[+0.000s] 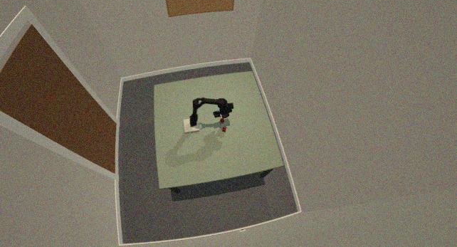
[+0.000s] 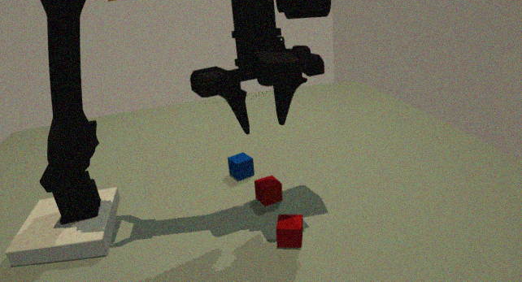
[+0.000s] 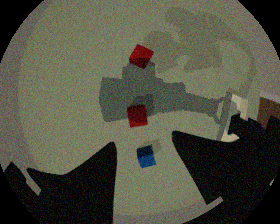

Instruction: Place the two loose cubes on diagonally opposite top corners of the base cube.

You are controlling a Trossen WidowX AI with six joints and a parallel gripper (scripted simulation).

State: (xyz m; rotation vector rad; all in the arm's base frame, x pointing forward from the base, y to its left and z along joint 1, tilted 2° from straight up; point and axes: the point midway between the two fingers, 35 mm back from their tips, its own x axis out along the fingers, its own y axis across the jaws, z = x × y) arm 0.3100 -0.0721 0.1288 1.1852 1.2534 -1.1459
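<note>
Right now the blue base cube is 110 mm to the left of my gripper tip, 110 mm below it and 10 mm behind it.
</note>
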